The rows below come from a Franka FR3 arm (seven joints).
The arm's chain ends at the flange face. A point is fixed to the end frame.
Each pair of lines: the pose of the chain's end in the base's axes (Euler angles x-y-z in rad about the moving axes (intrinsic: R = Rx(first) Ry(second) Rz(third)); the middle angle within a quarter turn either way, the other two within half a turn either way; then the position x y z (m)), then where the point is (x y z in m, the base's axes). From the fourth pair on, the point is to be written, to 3 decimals.
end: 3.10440, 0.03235, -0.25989, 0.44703, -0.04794, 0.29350
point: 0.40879 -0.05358 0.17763
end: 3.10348, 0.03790, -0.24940, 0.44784, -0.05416, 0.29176
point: 0.41024 -0.05948 0.17567
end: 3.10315, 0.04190, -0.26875, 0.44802, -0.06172, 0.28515
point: 0.41091 -0.06789 0.16894
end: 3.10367, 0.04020, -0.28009, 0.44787, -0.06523, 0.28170
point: 0.411 -0.072 0.166
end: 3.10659, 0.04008, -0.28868, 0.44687, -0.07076, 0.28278
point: 0.410 -0.077 0.167
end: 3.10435, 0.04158, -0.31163, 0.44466, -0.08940, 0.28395
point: 0.408 -0.097 0.168
